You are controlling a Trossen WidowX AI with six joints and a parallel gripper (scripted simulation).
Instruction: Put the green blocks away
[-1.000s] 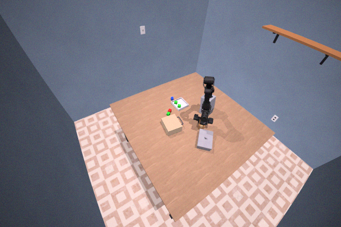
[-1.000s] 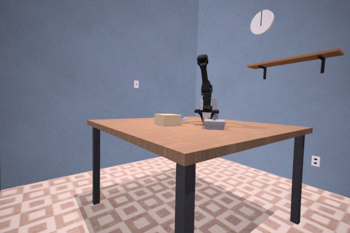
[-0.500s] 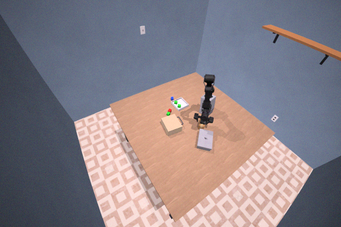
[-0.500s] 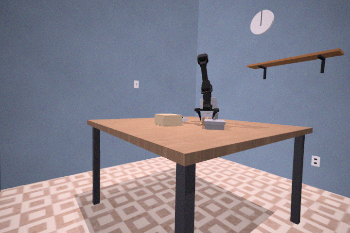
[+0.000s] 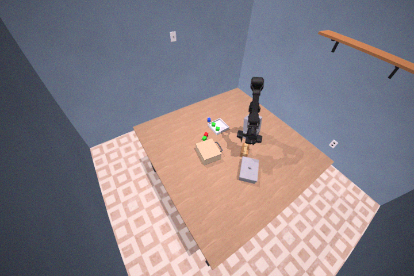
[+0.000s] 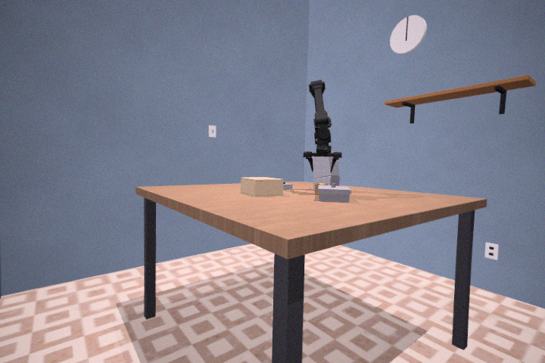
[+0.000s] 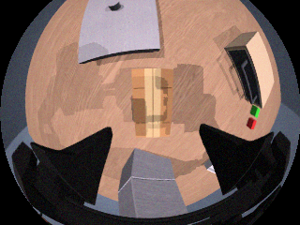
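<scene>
Right now the red block is 310 mm to the right of my hand, 190 mm ahead of it and 130 mm below it. From my hand the other things lie so: grey lidded box (160 mm to the left, 100 mm below, 90 mm ahead); then small wooden container (110 mm below); then drawer (260 mm ahead, 130 mm to the right, 110 mm below).
</scene>
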